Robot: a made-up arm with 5 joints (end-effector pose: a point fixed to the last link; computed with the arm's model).
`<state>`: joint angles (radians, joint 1 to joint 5).
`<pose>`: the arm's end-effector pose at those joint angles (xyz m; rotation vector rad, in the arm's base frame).
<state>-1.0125 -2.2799 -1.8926 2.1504 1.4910</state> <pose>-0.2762 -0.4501 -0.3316 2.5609 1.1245 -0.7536</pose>
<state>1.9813 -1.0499 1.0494 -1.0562 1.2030</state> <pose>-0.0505 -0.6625 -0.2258 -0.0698 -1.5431 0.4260</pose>
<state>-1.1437 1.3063 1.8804 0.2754 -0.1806</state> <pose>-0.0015 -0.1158 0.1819 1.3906 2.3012 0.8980</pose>
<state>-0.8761 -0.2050 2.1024 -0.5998 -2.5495</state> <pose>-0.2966 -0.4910 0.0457 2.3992 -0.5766 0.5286</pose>
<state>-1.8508 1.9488 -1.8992 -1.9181 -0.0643</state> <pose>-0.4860 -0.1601 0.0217 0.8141 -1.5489 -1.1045</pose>
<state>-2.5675 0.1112 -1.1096 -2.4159 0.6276</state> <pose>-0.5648 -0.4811 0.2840 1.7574 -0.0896 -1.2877</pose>
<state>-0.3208 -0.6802 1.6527 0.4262 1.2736</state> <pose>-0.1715 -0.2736 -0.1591 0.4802 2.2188 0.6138</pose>
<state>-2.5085 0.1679 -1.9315 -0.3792 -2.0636</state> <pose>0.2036 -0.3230 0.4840 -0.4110 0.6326 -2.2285</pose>
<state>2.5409 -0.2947 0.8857 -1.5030 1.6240</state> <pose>0.4799 -0.7981 0.1162 -0.4076 -2.3768 1.8768</pose>
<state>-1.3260 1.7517 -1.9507 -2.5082 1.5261</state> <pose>-0.2114 -0.4635 -0.3359 -0.3863 -2.6704 0.3558</pose>
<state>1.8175 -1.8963 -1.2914 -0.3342 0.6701</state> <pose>-0.0348 -0.2644 -0.2443 -2.6431 -0.9166 -0.1681</pose>
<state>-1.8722 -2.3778 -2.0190 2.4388 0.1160</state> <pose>-0.4818 -0.4056 -0.0977 -0.6964 -2.0090 0.7410</pose>
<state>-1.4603 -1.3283 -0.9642 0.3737 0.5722</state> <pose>-0.2315 -0.2476 0.4082 -0.7620 0.4318 1.8748</pose>
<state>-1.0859 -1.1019 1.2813 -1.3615 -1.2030</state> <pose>0.0528 -0.5842 0.5193 -1.4058 1.0338 -2.1817</pose>
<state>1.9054 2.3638 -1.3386 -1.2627 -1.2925</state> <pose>0.2786 0.0845 0.0554 -1.8617 -0.8601 -1.9040</pose>
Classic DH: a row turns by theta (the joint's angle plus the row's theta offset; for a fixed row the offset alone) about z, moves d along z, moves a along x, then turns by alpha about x. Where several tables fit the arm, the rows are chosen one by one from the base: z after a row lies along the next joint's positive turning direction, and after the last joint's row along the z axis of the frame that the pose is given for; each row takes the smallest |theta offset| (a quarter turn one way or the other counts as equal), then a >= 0, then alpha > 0; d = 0 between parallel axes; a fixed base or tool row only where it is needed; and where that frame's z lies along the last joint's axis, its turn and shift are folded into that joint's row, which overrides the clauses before.
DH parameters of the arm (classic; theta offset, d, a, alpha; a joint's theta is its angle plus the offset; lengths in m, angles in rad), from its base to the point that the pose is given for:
base (fixed): 0 0.103 0 1.5708
joint 1: -1.5708 0.279 0.062 -1.5708
joint 2: 0 -0.218 0.103 -1.5708
joint 3: 0 0.017 0.285 -1.5708
joint 4: -1.5708 -0.052 0.019 1.5708
joint 5: -1.0328 0 -0.0722 0
tool (fixed): -0.538 0.448 0 0

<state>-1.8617 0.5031 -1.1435 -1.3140 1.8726</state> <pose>-0.3323 -0.6071 0.1948 0.9439 -0.8472 0.7227</pose>
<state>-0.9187 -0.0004 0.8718 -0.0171 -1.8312</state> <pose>-0.1100 -0.1812 0.1088 -1.5752 1.2270 -1.2790</pose>
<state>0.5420 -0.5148 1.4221 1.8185 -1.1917</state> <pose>-0.3567 0.0190 -0.6026 -2.1618 -0.2175 -0.1910</pose>
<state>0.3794 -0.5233 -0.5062 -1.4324 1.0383</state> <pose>0.0093 -0.8143 -0.0239 0.4185 -1.0514 1.5380</pose>
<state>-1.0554 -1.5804 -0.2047 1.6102 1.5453</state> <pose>-0.4962 -0.6221 -0.0864 1.7969 -1.3838 -0.9924</pose>
